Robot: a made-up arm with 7 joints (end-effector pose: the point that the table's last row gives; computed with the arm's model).
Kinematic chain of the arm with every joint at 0, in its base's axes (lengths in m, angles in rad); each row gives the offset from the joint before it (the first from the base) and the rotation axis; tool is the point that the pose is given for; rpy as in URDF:
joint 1: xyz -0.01 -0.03 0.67 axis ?
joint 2: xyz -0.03 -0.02 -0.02 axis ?
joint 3: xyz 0.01 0 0.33 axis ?
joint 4: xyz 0.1 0 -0.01 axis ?
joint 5: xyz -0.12 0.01 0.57 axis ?
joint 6: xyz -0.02 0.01 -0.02 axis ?
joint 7: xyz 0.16 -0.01 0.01 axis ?
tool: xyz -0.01 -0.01 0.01 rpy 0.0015 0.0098 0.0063
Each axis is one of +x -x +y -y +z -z.
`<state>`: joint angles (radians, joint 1 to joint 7).
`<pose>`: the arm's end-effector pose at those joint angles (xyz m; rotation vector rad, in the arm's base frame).
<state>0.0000 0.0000 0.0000 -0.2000 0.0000 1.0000 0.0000</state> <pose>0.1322 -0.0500 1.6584 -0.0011 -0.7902 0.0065</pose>
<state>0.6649 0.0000 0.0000 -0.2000 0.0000 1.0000 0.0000</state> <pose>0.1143 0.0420 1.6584 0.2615 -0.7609 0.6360</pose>
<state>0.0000 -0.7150 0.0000 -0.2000 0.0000 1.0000 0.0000</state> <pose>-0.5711 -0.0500 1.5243 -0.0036 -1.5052 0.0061</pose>
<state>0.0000 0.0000 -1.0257 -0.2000 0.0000 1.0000 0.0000</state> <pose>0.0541 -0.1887 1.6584 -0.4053 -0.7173 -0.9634</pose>
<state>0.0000 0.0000 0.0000 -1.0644 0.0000 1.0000 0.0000</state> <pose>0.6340 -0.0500 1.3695 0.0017 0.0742 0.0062</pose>
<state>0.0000 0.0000 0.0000 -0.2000 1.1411 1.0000 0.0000</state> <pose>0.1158 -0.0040 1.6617 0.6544 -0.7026 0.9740</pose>
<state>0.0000 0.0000 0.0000 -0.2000 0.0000 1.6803 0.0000</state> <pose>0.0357 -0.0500 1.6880 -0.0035 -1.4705 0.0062</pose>
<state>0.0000 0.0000 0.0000 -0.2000 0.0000 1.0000 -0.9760</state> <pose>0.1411 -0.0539 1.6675 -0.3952 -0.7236 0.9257</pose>
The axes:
joint 1: +z
joint 2: +y
joint 3: +z
joint 4: -y
joint 5: +z
joint 6: -y
joint 7: -z

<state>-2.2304 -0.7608 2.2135 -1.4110 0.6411 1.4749 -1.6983</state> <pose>0.9405 0.1833 0.7463 0.3518 0.2657 1.6189</pose>
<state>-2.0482 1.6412 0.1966 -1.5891 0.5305 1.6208 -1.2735</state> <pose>-0.0794 -0.4147 -0.1978 1.6250 -0.7196 -0.8582</pose>
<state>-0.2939 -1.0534 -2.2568 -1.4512 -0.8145 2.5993 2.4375</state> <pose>-0.8860 -0.4334 0.6825 -0.0773 0.5730 1.4102</pose>
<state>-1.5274 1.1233 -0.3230 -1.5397 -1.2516 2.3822 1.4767</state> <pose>-0.0904 -0.7765 0.1866 -1.0715 0.5408 -1.8465</pose>
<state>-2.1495 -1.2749 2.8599 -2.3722 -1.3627 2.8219 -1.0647</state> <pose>0.1004 0.1816 0.0393 0.0418 -1.1596 -2.7139</pose>
